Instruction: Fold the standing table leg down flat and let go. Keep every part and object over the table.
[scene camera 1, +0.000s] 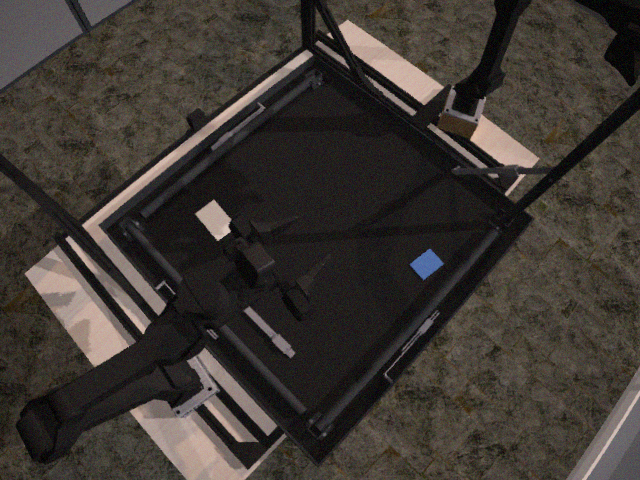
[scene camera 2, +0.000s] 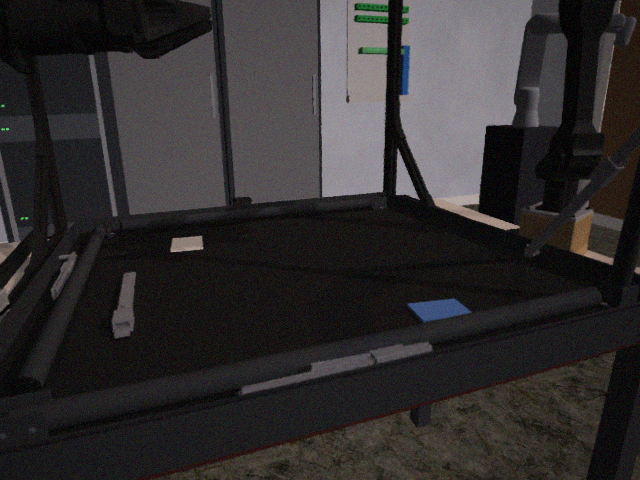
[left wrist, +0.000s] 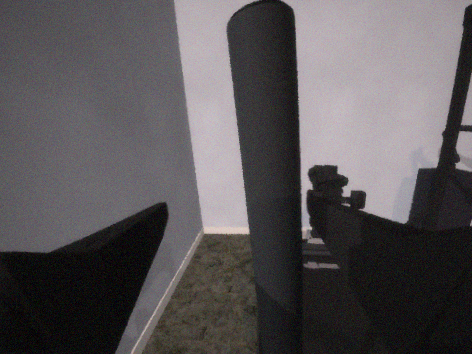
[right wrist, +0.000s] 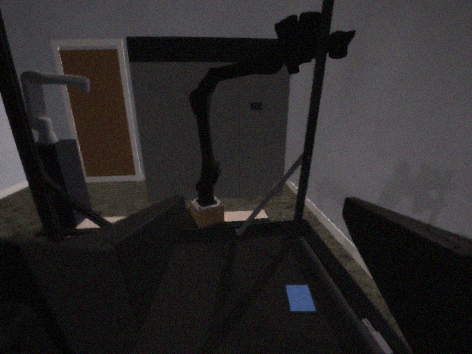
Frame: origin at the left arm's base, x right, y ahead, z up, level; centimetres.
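Seen in the pictures: left gripper, between the fingertips: (left wrist: 238, 205) (right wrist: 338, 31); right gripper, between the fingertips: (scene camera 1: 314, 235) (scene camera 2: 211, 19) (right wrist: 263, 204); left arm's base, origin of its link: (scene camera 1: 465, 104) (scene camera 2: 557, 209) (right wrist: 206, 201); right arm's base, origin of its link: (scene camera 1: 184, 384) (left wrist: 317, 234).
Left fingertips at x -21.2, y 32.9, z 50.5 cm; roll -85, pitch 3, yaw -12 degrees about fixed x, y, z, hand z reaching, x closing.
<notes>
Pixels of each thing's middle, then the offset from my left fingertips to it. "pt": a spot on its surface instead.
- blue square, a spot on its surface: (scene camera 2: 439, 310) (scene camera 1: 427, 265) (right wrist: 301, 298) pt dx +17.7, dy +13.6, dz -54.7 cm
- white square, a spot on its surface: (scene camera 2: 187, 243) (scene camera 1: 216, 219) pt dx +70.1, dy +20.9, dz -56.4 cm
- grey bar, middle of its body: (scene camera 2: 126, 297) (scene camera 1: 257, 319) (left wrist: 330, 266) dx +49.7, dy +40.1, dz -55.0 cm
The standing table leg (scene camera 1: 578, 151) (scene camera 2: 629, 227) (left wrist: 272, 150) (right wrist: 312, 110), a dark round tube, rises from the right corner of the upturned table (scene camera 1: 470, 276) (scene camera 2: 310, 418). Its grey brace (scene camera 1: 480, 169) (scene camera 2: 568, 206) (right wrist: 270, 195) slants from rim to leg. My left gripper (left wrist: 238, 205) is open; in its wrist view the leg passes between the fingers, apart from the left-hand one; the gap at the right-hand one is unclear. Scene camera 1 cuts off its fingers. My right gripper (scene camera 1: 313, 236) (scene camera 2: 206, 18) (right wrist: 263, 204) is open and empty above the table.
Three tubes (scene camera 1: 222, 152) (scene camera 1: 258, 364) (scene camera 1: 413, 325) lie flat along the other sides. A blue square (scene camera 1: 426, 264) (scene camera 2: 439, 310) (right wrist: 300, 298), a white square (scene camera 1: 214, 219) (scene camera 2: 187, 243) and a grey bar (scene camera 1: 268, 330) (scene camera 2: 124, 304) lie on the table. A dark post (scene camera 1: 307, 25) (scene camera 2: 392, 103) stands behind.
</notes>
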